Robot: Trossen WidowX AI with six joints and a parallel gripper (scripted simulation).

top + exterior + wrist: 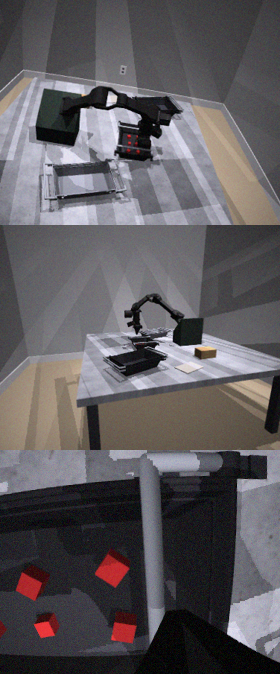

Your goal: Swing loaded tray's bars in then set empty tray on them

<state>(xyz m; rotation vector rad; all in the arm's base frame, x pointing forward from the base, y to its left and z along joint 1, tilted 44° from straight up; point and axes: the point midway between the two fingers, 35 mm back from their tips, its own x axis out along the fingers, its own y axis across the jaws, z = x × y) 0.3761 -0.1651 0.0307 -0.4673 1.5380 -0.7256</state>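
The loaded tray is 280 mm behind my gripper tip, 200 mm to the right of it and 40 mm below it. Also, from my gripper tip: brown block: 340 mm behind, 490 mm to the left, 60 mm below; then flat white card: 110 mm behind, 600 mm to the left, 80 mm below.
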